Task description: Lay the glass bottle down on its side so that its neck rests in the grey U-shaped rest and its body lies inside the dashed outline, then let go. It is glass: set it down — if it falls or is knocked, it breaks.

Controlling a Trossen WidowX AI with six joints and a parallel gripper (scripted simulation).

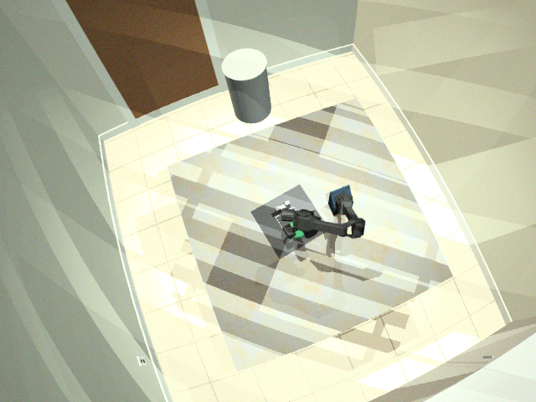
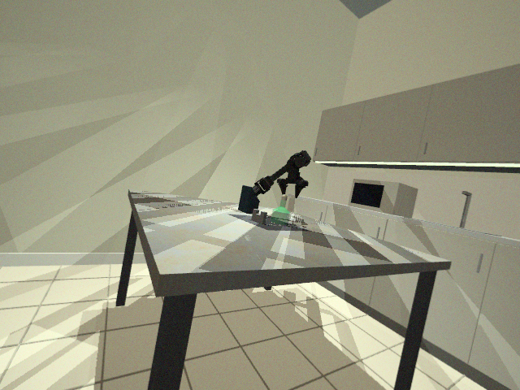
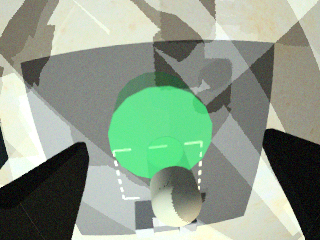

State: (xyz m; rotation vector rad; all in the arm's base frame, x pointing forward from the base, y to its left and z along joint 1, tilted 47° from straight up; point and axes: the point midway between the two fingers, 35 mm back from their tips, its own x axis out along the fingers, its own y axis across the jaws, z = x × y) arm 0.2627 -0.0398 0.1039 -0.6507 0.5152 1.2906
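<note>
My gripper tip is now 6 cm above the green glass bottle and 4 cm to the left of it. Also, from my gripper tip: dark grey mat (15 cm below, 12 cm to the right).
</note>
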